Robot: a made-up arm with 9 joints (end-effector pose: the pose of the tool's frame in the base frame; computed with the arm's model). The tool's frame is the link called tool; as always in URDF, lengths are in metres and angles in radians. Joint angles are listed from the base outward.
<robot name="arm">
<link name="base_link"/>
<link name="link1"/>
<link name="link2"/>
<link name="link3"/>
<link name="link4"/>
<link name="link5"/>
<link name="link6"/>
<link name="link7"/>
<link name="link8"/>
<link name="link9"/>
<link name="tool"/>
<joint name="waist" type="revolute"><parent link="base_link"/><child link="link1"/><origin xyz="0.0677 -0.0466 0.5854"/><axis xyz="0.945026 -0.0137 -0.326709"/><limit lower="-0.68" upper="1.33" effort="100" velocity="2.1"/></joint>
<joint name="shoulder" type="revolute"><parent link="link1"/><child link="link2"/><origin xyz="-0.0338 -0.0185 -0.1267"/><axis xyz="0 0 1"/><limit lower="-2.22" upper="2.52" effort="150" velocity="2"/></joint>
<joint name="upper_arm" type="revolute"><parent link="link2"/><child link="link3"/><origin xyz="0.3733 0.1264 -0.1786"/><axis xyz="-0.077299 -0.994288 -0.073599"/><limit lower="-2.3" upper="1.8" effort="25" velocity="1.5"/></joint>
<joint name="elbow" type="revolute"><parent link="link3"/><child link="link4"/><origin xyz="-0.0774 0.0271 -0.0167"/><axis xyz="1 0 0"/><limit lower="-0.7" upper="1.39" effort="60" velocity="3"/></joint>
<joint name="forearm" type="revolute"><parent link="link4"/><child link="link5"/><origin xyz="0.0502 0.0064 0.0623"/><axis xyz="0 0 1"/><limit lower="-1.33" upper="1.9" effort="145" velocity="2.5"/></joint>
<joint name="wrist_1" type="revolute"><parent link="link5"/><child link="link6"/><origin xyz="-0.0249 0.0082 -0.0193"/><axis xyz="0.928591 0.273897 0.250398"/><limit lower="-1.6" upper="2.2" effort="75" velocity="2.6"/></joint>
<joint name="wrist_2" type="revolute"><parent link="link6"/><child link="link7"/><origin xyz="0.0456 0.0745 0.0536"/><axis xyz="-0.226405 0.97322 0.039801"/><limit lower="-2.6" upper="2.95" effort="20" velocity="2.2"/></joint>
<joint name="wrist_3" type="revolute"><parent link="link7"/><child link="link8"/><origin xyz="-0.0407 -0.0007 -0.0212"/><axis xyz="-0.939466 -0.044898 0.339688"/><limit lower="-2.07" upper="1.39" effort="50" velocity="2.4"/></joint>
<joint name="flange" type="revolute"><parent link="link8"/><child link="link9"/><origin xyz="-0.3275 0.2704 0.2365"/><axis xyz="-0.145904 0.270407 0.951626"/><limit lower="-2.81" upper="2.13" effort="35" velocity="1.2"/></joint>
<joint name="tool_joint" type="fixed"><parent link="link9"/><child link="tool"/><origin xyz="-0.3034 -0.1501 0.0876" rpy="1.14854 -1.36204 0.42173"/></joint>
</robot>
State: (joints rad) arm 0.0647 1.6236 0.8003 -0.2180 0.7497 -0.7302 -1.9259 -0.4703 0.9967
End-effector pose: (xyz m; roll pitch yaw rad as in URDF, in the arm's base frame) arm 0.2096 0.6035 0.1776 0.6319 0.4302 -0.4949
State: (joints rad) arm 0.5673 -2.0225 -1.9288 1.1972 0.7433 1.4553 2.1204 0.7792 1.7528
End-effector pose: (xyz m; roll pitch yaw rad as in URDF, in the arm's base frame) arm -0.5276 -0.1914 -0.1598 -0.3266 0.0523 2.8832
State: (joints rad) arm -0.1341 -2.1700 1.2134 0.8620 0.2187 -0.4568 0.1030 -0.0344 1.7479
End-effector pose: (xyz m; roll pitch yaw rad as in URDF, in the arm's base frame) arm 0.1976 -0.0331 0.2337 0.1468 -0.1565 0.7233
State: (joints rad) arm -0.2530 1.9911 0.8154 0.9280 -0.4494 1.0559 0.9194 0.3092 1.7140
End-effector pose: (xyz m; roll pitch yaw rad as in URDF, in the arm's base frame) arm 0.1524 0.3887 0.4127 -0.2518 -0.8765 0.4130
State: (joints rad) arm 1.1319 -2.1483 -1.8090 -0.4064 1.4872 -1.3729 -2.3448 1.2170 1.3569
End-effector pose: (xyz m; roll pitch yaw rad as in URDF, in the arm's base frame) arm 0.3080 0.1436 0.3706 0.6126 -0.9576 -0.5500
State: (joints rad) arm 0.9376 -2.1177 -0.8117 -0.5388 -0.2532 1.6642 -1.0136 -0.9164 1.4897
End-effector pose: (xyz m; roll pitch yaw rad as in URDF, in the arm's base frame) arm 0.0724 0.0223 0.4646 3.0419 -0.9465 2.3542
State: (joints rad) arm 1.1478 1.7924 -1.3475 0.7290 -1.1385 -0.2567 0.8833 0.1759 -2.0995
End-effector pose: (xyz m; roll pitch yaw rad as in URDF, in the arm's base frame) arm -0.2437 1.1600 1.0611 -0.6025 -0.3796 0.8271
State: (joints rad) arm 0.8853 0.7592 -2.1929 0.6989 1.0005 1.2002 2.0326 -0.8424 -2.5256
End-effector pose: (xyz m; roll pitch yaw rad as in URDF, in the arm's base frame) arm 0.8678 0.7121 0.9873 1.6825 -0.3846 1.5763
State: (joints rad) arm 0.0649 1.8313 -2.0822 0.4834 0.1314 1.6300 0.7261 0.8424 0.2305
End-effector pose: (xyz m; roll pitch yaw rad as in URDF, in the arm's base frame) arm 0.5302 0.3325 0.1240 -2.9570 0.9121 1.2834
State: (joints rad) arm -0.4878 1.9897 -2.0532 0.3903 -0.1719 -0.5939 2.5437 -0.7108 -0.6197
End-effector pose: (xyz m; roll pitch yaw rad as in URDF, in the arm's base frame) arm -0.5041 -0.7510 -0.1018 -3.0255 0.2678 -0.3586
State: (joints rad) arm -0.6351 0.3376 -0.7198 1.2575 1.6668 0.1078 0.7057 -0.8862 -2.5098
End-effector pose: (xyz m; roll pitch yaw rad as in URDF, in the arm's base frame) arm 0.5289 -0.0159 0.9359 0.4997 -0.3681 -0.2782
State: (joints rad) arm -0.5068 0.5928 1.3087 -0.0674 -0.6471 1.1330 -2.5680 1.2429 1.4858
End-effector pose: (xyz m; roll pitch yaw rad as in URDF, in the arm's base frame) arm -0.2476 0.3960 0.2785 -2.0474 -0.4373 -3.1003
